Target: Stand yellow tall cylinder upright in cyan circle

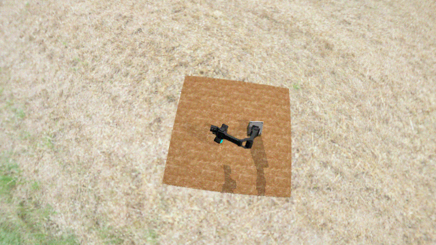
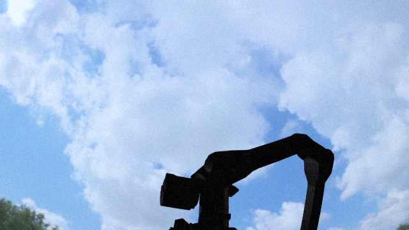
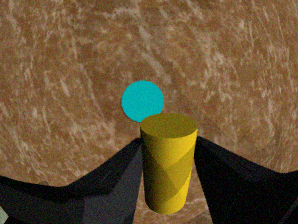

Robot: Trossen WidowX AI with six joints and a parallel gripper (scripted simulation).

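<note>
Now: the cyan circle 13 cm below my gripper tip and 1 cm to the left of it. Also, from my gripper tip: yellow tall cylinder 2 cm behind.
</note>
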